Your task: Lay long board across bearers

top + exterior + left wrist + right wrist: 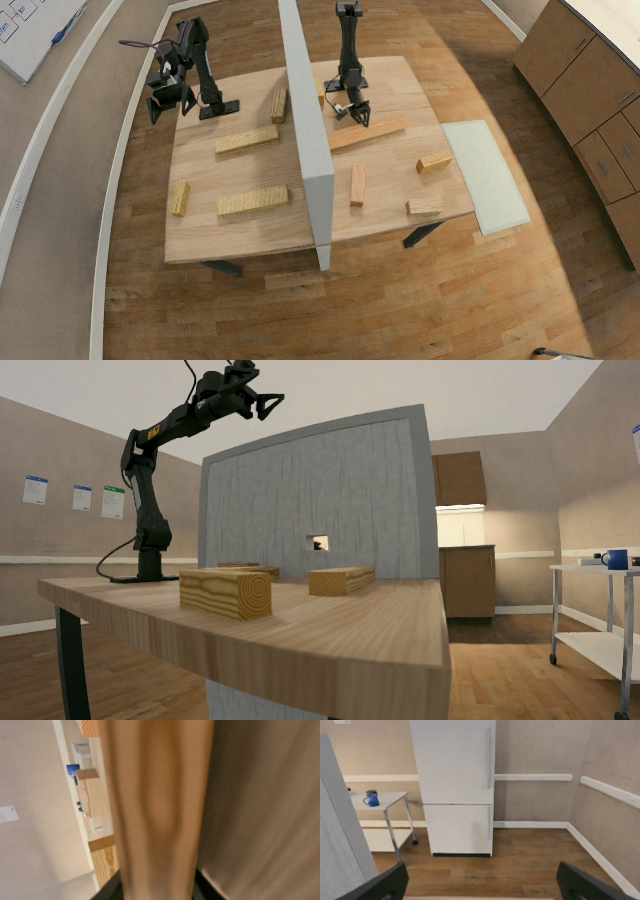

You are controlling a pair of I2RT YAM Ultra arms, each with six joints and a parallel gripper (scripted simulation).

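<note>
Right now the long board is 2 cm ahead of my left hand and 1 cm below it. Also, from my left hand: small block (14 cm ahead, 77 cm to the right, 2 cm below).
</note>
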